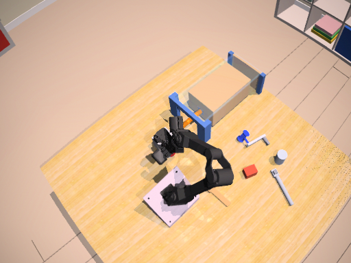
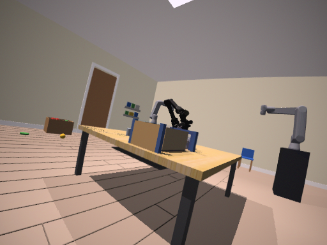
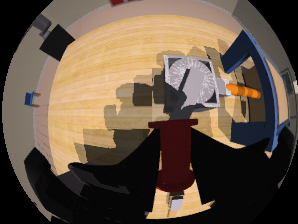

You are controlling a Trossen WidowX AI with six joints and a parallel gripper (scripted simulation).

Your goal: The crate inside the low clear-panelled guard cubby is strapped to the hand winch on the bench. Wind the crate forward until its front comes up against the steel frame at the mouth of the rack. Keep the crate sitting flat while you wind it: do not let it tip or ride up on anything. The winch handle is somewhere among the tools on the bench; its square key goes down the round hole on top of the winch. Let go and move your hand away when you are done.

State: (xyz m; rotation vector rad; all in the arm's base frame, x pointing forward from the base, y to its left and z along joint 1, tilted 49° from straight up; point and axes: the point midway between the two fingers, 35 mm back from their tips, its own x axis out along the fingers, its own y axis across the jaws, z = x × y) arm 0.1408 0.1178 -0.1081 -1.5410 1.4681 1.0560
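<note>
Now: the crank handle 30 mm below my gripper tip, 20 mm to the left of it and 20 mm ahead of it. The rest, counted from my gripper tip: blue steel frame: 200 mm ahead, 70 mm to the left, 30 mm below; winch: 100 mm below, 70 mm to the left, 30 mm ahead; red knob: 20 mm to the right.
</note>
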